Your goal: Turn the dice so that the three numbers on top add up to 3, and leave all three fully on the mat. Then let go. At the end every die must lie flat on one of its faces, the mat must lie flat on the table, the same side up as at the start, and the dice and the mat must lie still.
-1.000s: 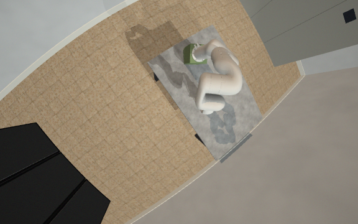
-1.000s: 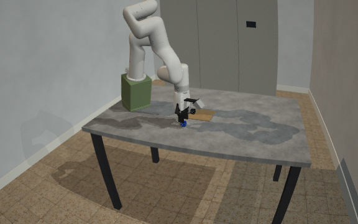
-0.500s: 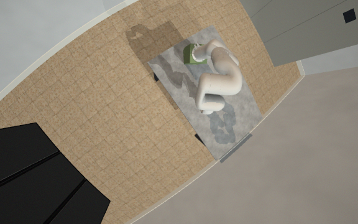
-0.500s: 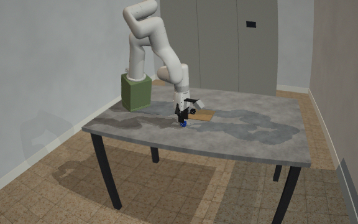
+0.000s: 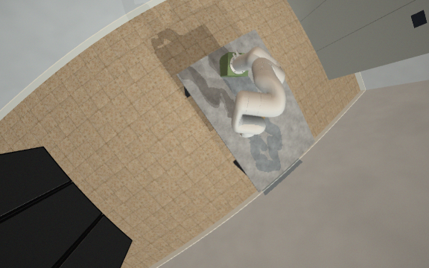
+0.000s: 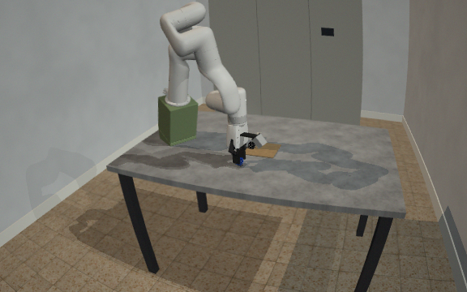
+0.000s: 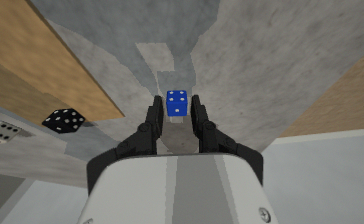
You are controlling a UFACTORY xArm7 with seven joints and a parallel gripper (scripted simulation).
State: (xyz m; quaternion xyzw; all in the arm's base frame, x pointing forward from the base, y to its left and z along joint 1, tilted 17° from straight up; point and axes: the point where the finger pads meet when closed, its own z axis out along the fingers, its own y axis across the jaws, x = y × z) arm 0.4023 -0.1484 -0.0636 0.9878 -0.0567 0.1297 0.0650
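Right now my hand is 20 mm above the blue die. From my hand the other things lie so: tan mat (50 mm ahead, 160 mm to the left, 30 mm below); then white die (20 mm behind, 280 mm to the left, 20 mm below); then black die (160 mm to the left, 20 mm below).
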